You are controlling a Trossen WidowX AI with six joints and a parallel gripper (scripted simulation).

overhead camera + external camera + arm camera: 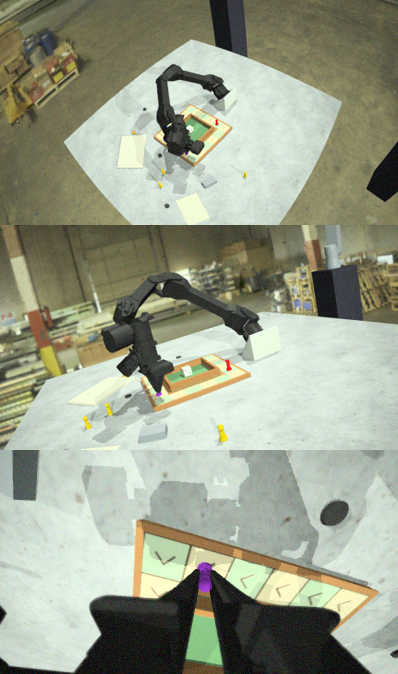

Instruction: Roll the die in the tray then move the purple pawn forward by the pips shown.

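Right now the red pawn is 22 cm behind my gripper tip, 3 cm to the right of it and 1 cm above it. Also, from my gripper tip: white die: 10 cm behind, 9 cm to the right; then green tray: 11 cm behind, 8 cm to the right, 2 cm below; then purple pawn: 1 cm above.
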